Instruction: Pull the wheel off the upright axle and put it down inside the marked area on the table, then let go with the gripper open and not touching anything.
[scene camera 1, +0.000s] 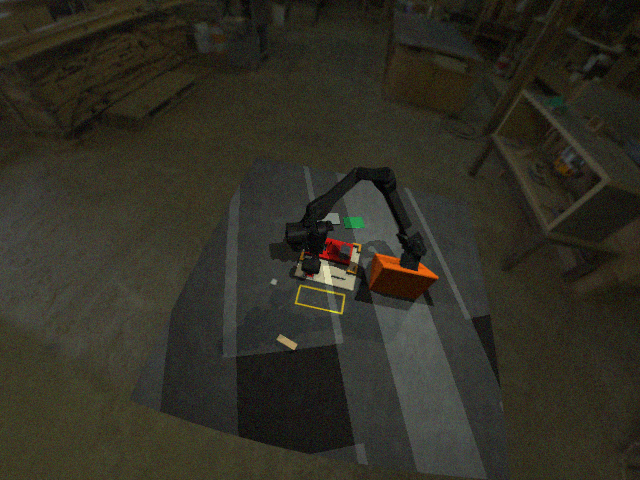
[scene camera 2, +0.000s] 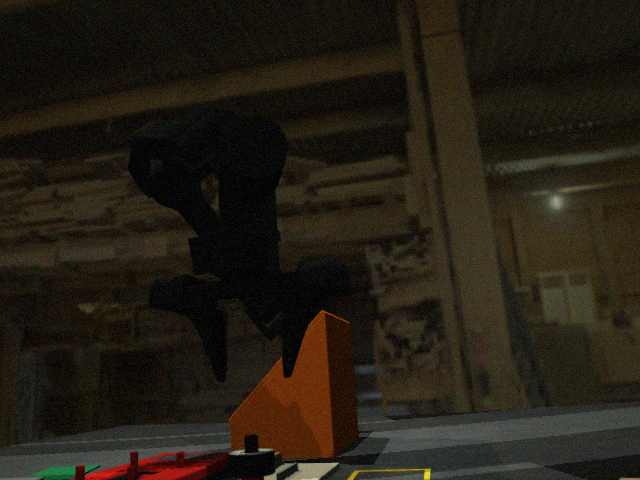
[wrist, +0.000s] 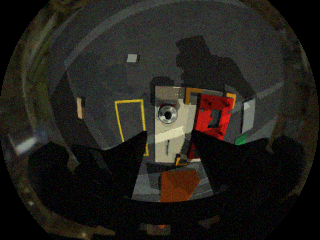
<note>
The gripper (scene camera 2: 254, 380) is open, with nothing in its grasp.
The gripper shows as well in the wrist view (wrist: 169, 133).
</note>
